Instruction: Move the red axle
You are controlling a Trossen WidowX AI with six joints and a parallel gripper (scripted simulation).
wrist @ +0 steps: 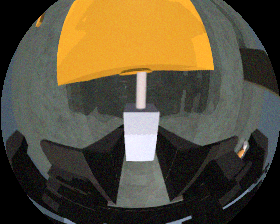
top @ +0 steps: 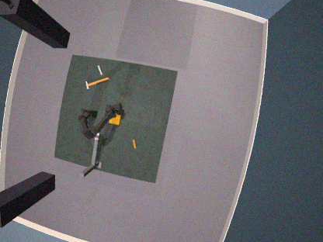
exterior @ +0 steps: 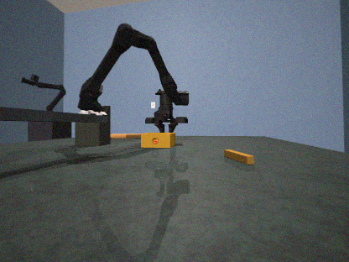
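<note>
Now: gripper tip 110 mm to the left of the orange beam, 10 mm below it and 10 mm past it. The rest, counted from my gripper tip: small orange bar (350 mm to the right, 230 mm ahead, 10 mm below).
</note>
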